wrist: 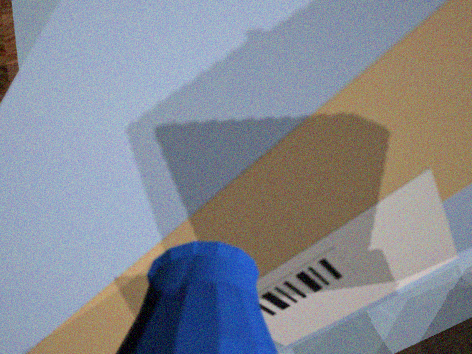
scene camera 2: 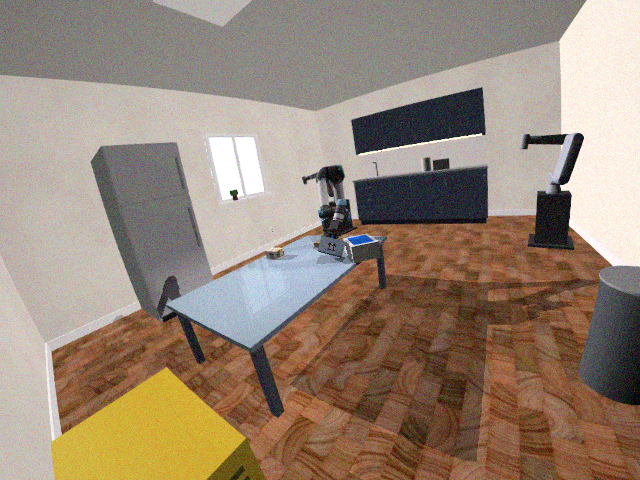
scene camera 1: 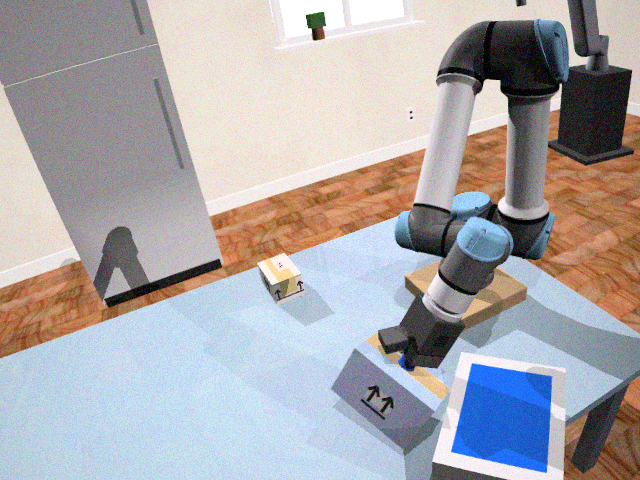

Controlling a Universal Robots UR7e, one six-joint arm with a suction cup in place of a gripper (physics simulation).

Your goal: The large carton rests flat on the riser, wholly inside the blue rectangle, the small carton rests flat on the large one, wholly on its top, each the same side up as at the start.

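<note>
The large carton (scene camera 1: 382, 400) (scene camera 2: 330, 246) (wrist: 75, 165) is grey-blue with a tan tape strip, a barcode label and two up arrows. It hangs tilted over the table, its right end lower, close to the left side of the riser (scene camera 1: 557, 439) (scene camera 2: 366, 252). Whether they touch is unclear. My suction gripper (scene camera 1: 406, 363) (wrist: 205, 270) has its blue cup on the carton's top and holds it. The blue rectangle (scene camera 1: 501, 413) (scene camera 2: 360, 239) on the white riser top is uncovered. The small carton (scene camera 1: 281, 279) (scene camera 2: 275, 253), white with tan tape, stands upright on the table.
The table (scene camera 1: 155, 387) (scene camera 2: 268, 289) carries everything. A wooden block (scene camera 1: 498, 299) lies under the arm's base, behind the riser. A fridge (scene camera 1: 113, 155) (scene camera 2: 149, 222) stands beyond the table's far edge. A yellow box (scene camera 2: 149, 428) stands near the second scene camera.
</note>
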